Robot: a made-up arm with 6 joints.
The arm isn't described. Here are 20 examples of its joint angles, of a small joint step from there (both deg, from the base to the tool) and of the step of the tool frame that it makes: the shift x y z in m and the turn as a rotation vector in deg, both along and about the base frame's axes.
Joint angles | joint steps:
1: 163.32 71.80 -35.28 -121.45 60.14 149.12 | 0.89 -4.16 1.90 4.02 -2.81 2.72
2: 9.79 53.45 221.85 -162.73 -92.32 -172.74 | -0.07 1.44 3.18 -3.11 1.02 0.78
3: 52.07 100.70 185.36 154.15 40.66 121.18 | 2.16 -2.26 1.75 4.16 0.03 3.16
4: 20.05 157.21 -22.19 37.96 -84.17 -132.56 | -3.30 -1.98 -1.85 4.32 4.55 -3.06
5: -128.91 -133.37 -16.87 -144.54 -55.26 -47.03 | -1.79 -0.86 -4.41 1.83 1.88 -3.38
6: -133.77 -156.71 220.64 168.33 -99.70 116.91 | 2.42 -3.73 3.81 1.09 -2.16 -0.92
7: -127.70 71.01 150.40 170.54 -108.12 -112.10 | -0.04 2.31 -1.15 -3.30 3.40 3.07
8: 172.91 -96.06 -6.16 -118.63 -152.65 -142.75 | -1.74 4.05 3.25 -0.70 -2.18 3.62
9: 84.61 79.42 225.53 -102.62 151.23 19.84 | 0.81 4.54 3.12 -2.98 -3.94 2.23
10: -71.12 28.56 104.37 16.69 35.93 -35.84 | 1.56 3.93 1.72 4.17 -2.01 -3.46
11: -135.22 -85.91 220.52 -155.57 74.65 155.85 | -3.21 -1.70 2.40 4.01 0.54 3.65
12: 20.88 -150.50 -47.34 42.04 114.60 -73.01 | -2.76 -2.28 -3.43 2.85 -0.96 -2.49
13: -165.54 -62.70 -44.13 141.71 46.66 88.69 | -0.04 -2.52 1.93 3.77 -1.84 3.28
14: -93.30 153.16 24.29 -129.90 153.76 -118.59 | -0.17 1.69 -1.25 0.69 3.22 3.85
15: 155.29 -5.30 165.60 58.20 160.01 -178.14 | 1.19 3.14 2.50 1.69 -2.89 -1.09
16: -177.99 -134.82 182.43 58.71 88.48 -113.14 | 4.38 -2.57 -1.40 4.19 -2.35 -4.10
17: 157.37 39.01 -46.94 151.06 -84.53 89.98 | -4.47 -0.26 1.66 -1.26 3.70 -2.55
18: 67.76 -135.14 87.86 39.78 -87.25 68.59 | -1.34 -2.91 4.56 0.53 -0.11 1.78
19: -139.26 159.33 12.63 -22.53 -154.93 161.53 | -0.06 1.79 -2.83 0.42 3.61 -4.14
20: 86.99 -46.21 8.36 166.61 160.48 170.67 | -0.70 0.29 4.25 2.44 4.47 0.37
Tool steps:
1: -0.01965 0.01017 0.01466 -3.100 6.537 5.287
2: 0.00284 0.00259 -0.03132 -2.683 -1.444 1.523
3: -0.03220 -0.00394 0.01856 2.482 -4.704 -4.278
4: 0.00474 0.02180 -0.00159 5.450 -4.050 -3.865
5: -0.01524 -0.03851 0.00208 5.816 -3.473 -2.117
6: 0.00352 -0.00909 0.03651 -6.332 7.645 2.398
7: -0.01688 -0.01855 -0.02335 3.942 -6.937 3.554
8: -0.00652 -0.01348 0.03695 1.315 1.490 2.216
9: -0.00973 0.01462 -0.03766 -2.110 -6.198 0.215
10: 0.02668 -0.03644 -0.01925 3.956 3.045 0.598
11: -0.00977 -0.02823 -0.00606 -0.813 2.039 2.487
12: 0.00738 0.03091 -0.00768 -1.255 3.175 -6.749
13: 0.02660 0.00099 0.00044 3.937 8.574 -1.444
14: 0.00072 0.02849 0.01238 6.388 2.560 -1.367
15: -0.02536 0.01842 0.00483 -3.783 -1.011 2.990
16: -0.02969 -0.01329 -0.00500 3.250 -3.325 7.020
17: -0.00699 0.04393 0.00544 -3.787 1.700 -5.695
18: 0.01257 0.06846 -0.04998 6.279 -1.176 -1.776
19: 0.02270 0.01976 0.02569 -0.164 -2.766 4.717
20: -0.00453 -0.01739 0.01355 -0.505 -1.999 -1.861
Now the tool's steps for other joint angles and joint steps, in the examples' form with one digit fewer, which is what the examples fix.
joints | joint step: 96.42 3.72 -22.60 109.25 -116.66 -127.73 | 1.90 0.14 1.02 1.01 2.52 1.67
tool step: -0.0184 -0.0020 0.0061 -1.45 0.37 3.70
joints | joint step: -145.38 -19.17 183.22 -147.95 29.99 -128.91 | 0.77 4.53 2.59 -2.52 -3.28 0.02
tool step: -0.0345 -0.0184 0.0222 0.90 1.70 -1.71
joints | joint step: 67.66 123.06 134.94 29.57 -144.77 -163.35 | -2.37 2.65 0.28 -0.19 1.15 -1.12
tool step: 0.0278 -0.0266 -0.0385 -1.24 -0.23 -2.51
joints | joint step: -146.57 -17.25 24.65 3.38 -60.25 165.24 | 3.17 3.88 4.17 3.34 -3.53 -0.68
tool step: -0.0242 -0.0293 0.0176 3.16 -1.66 0.47
